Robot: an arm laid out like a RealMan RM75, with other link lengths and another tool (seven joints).
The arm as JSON. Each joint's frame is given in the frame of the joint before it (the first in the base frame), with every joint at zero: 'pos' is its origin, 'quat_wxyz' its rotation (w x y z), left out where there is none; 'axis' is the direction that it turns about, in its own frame. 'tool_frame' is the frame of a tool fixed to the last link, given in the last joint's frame.
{
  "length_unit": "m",
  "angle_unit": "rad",
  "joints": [
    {
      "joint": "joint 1",
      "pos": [
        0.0,
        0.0,
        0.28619
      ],
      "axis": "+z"
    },
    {
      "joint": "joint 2",
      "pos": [
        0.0,
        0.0,
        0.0
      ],
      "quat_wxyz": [
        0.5,
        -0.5,
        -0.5,
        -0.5
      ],
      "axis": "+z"
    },
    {
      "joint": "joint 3",
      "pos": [
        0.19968,
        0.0,
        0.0
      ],
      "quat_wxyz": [
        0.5,
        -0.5,
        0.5,
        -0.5
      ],
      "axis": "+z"
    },
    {
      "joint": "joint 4",
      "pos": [
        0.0,
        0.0,
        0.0
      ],
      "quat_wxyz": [
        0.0,
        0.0,
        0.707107,
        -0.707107
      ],
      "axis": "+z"
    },
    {
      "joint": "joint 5",
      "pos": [
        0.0,
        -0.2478,
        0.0
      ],
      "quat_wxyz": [
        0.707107,
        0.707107,
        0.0,
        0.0
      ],
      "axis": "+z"
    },
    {
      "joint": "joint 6",
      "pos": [
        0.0,
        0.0,
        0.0
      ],
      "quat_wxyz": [
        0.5,
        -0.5,
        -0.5,
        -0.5
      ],
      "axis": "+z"
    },
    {
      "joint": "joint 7",
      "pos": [
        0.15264,
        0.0,
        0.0
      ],
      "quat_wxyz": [
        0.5,
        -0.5,
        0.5,
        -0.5
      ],
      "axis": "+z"
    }
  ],
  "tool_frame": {
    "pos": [
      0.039,
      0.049,
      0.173
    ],
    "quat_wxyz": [
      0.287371,
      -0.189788,
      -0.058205,
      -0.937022
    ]
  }
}
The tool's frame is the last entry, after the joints.
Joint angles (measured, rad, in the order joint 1, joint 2, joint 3, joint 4, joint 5, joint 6, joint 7), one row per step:
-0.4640, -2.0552, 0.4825, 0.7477, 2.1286, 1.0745, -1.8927
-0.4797, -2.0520, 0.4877, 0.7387, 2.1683, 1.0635, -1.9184
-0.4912, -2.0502, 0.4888, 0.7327, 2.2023, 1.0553, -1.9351
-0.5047, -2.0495, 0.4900, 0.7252, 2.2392, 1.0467, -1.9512
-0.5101, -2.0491, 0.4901, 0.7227, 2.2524, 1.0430, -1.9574
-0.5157, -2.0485, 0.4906, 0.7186, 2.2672, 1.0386, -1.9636
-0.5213, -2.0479, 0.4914, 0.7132, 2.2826, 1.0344, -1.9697
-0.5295, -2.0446, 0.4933, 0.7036, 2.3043, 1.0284, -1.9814
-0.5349, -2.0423, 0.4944, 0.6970, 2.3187, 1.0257, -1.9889
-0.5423, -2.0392, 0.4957, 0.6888, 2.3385, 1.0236, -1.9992
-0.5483, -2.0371, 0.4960, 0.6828, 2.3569, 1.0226, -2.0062
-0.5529, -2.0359, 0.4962, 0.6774, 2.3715, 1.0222, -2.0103
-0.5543, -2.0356, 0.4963, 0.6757, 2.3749, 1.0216, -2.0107
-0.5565, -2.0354, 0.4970, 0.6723, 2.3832, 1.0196, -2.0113
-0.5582, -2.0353, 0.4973, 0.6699, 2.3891, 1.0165, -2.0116
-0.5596, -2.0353, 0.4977, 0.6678, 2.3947, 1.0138, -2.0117
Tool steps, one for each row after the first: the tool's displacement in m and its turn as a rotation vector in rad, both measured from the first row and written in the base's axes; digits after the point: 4 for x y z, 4 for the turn. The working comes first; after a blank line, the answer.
Tool pose at each row, in the base's axes (x y z in m, rotation vector in rad; the steps are taken from these numbers as rounded here):
-0.4167, 0.4894, 0.0263, -2.2199, -0.8924, 0.2330
-0.4196, 0.4879, 0.0205, -2.2332, -0.9044, 0.2668
-0.4229, 0.4862, 0.0168, -2.2414, -0.9111, 0.2973
-0.4258, 0.4845, 0.0121, -2.2518, -0.9157, 0.3304
-0.4268, 0.4842, 0.0109, -2.2544, -0.9171, 0.3420
-0.4282, 0.4835, 0.0092, -2.2577, -0.9189, 0.3560
-0.4297, 0.4824, 0.0068, -2.2624, -0.9212, 0.3706
-0.4323, 0.4806, 0.0040, -2.2681, -0.9274, 0.3915
-0.4338, 0.4793, 0.0020, -2.2730, -0.9310, 0.4051
-0.4356, 0.4774, -0.0007, -2.2804, -0.9352, 0.4233
-0.4373, 0.4755, -0.0028, -2.2871, -0.9365, 0.4409
-0.4386, 0.4738, -0.0049, -2.2936, -0.9366, 0.4553
-0.4389, 0.4735, -0.0055, -2.2951, -0.9359, 0.4589
-0.4400, 0.4724, -0.0067, -2.2981, -0.9345, 0.4690
-0.4411, 0.4720, -0.0072, -2.2984, -0.9334, 0.4765
-0.4422, 0.4715, -0.0077, -2.2989, -0.9322, 0.4839

-0.0029, -0.0015, -0.0058, -0.0254, 0.0128, 0.0153
-0.0062, -0.0032, -0.0095, -0.0444, 0.0269, 0.0269
-0.0091, -0.0049, -0.0142, -0.0661, 0.0425, 0.0373
-0.0101, -0.0052, -0.0154, -0.0728, 0.0483, 0.0411
-0.0115, -0.0059, -0.0171, -0.0810, 0.0552, 0.0456
-0.0130, -0.0070, -0.0195, -0.0909, 0.0618, 0.0504
-0.0156, -0.0088, -0.0223, -0.1047, 0.0703, 0.0593
-0.0171, -0.0101, -0.0243, -0.1147, 0.0756, 0.0646
-0.0189, -0.0120, -0.0270, -0.1288, 0.0825, 0.0711
-0.0206, -0.0139, -0.0291, -0.1415, 0.0904, 0.0755
-0.0219, -0.0156, -0.0312, -0.1527, 0.0967, 0.0783
-0.0222, -0.0159, -0.0318, -0.1553, 0.0987, 0.0785
-0.0233, -0.0170, -0.0330, -0.1616, 0.1042, 0.0798
-0.0244, -0.0174, -0.0335, -0.1646, 0.1090, 0.0811
-0.0255, -0.0179, -0.0340, -0.1677, 0.1137, 0.0823

